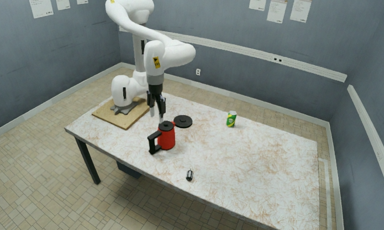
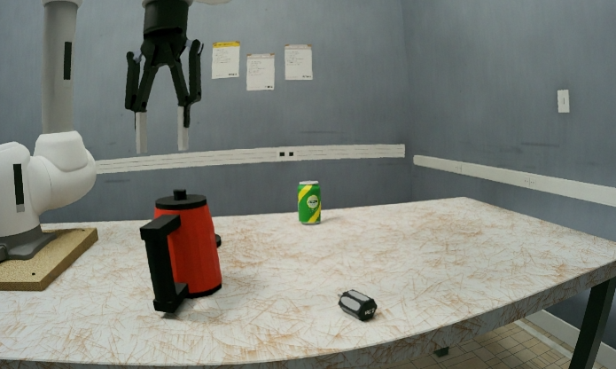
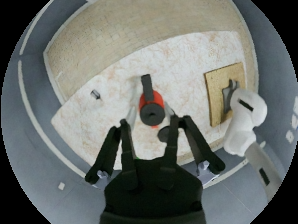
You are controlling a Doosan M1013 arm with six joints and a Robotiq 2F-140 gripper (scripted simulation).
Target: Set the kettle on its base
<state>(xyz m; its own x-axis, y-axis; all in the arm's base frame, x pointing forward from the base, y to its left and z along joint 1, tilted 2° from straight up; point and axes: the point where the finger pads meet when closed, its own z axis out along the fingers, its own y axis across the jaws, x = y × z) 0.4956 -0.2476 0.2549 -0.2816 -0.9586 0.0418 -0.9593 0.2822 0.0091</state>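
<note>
Now: the red kettle 190 mm below my hand, 30 mm to the left of it and 10 mm ahead of it. The rest, counted from my hand: yellow can: 480 mm to the left, 360 mm ahead, 220 mm below; small black object: 270 mm ahead, 260 mm below, 100 mm to the right; kettle base: 340 mm to the left, 270 mm below, 20 mm ahead.
</note>
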